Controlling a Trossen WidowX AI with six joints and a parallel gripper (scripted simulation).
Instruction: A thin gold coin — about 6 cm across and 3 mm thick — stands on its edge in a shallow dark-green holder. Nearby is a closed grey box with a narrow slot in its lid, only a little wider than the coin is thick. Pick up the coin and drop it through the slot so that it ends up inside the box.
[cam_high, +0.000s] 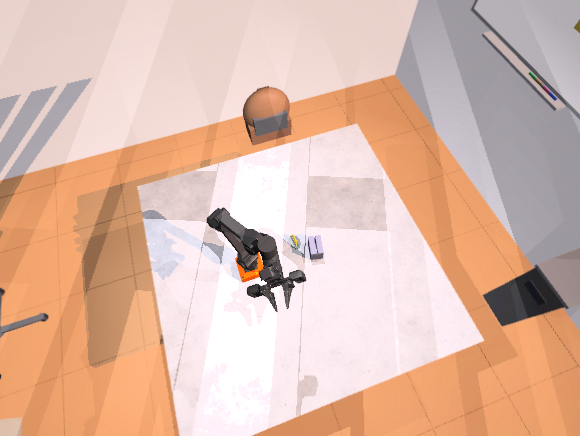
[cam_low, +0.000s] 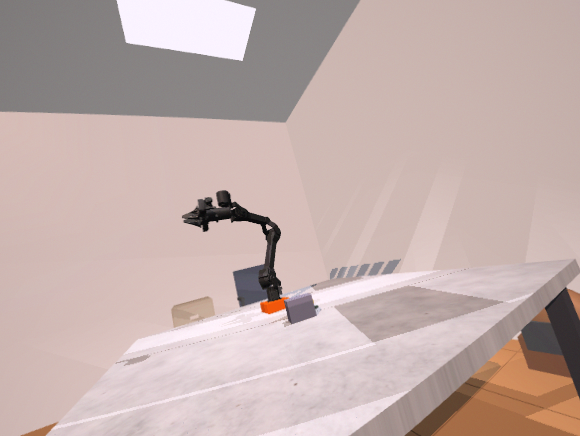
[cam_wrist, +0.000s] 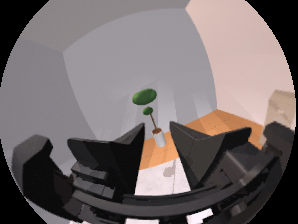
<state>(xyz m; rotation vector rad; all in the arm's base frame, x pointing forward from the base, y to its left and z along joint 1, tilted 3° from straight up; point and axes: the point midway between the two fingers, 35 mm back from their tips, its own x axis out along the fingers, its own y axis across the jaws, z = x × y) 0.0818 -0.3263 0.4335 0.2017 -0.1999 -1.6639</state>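
My gripper tip is 180 mm short of the gold coin, 400 mm to the right of it and 460 mm above it.
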